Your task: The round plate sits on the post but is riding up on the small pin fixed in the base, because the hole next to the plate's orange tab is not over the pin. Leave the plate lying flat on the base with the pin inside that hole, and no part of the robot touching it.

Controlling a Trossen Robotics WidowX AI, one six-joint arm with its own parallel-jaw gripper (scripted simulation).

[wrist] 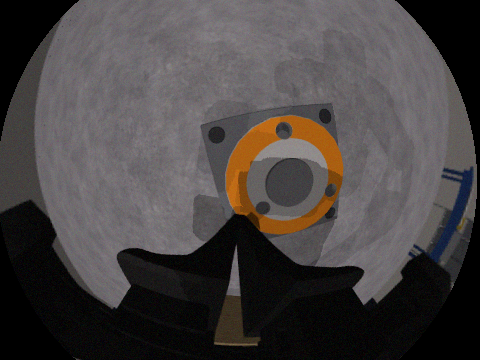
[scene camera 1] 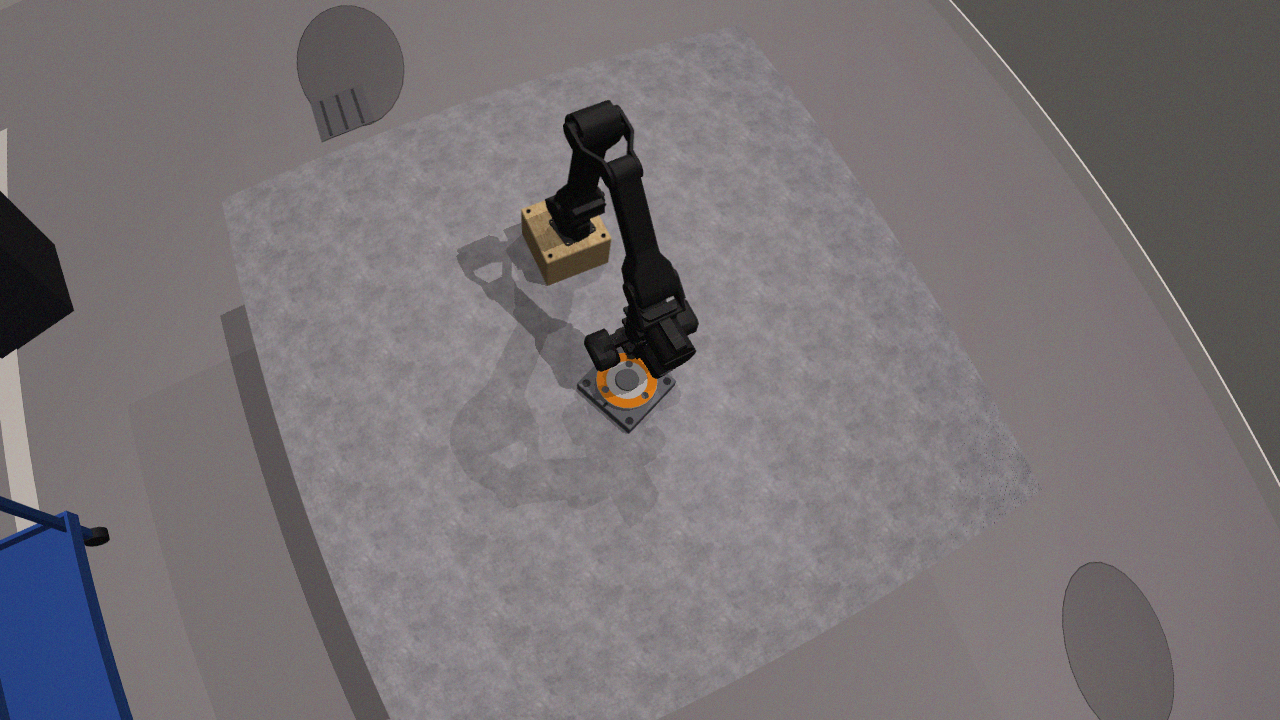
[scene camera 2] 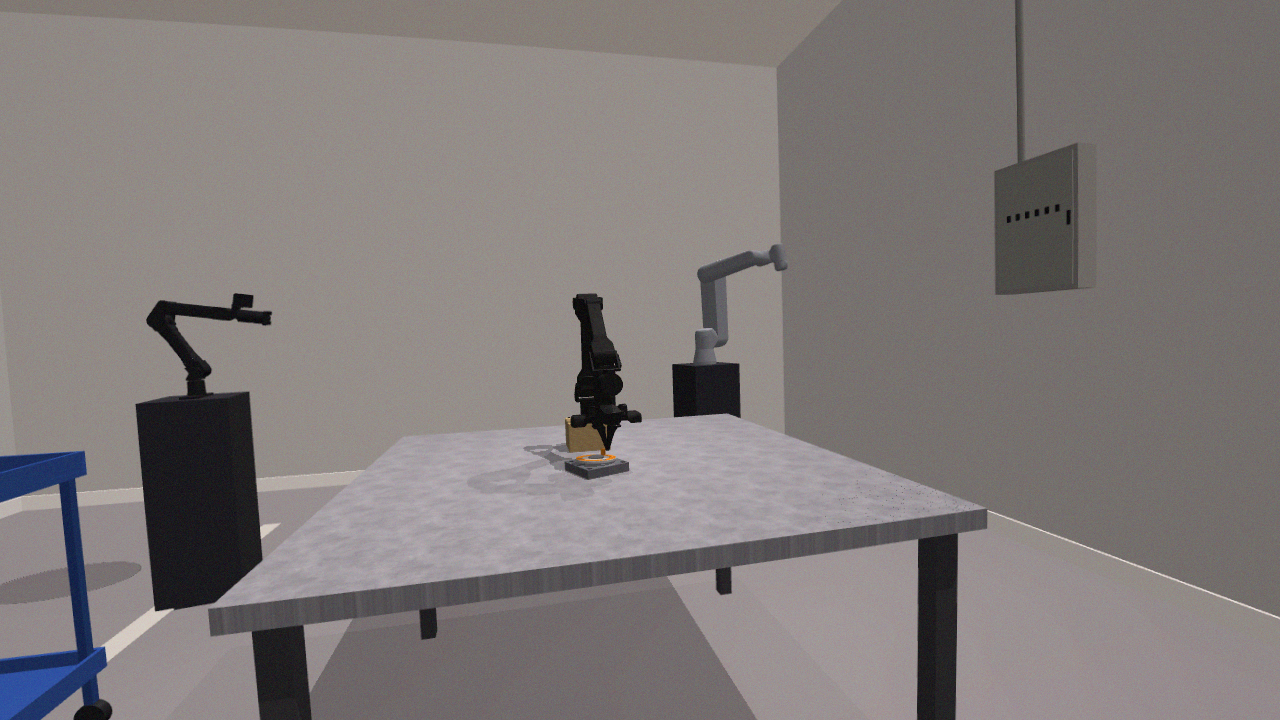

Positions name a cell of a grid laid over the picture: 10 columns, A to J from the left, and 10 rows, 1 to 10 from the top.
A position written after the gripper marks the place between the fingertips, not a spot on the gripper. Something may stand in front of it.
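Scene:
Gripper visible: scene camera 1 (E5), scene camera 2 (E7), wrist view (E7).

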